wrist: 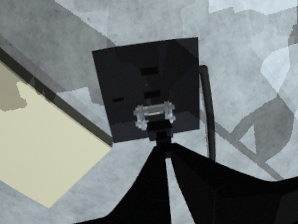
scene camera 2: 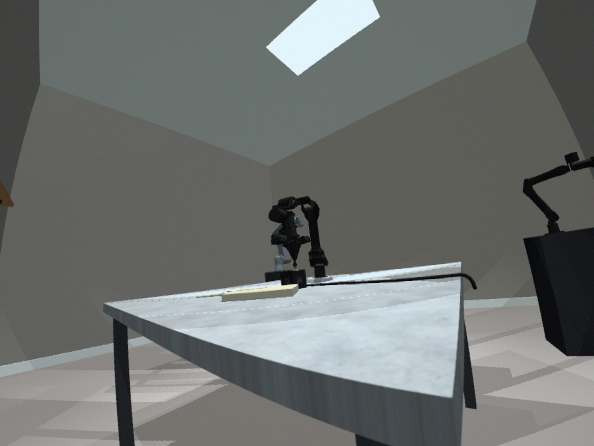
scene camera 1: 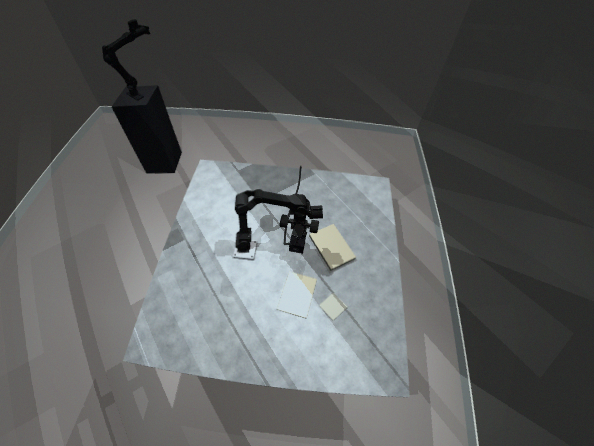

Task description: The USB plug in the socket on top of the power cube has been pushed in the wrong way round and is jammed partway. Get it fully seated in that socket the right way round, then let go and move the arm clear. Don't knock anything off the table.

Scene:
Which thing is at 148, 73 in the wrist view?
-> A black power cube.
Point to a thick tan pad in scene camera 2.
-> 281, 291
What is my gripper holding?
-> A USB plug.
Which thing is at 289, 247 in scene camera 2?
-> My gripper.

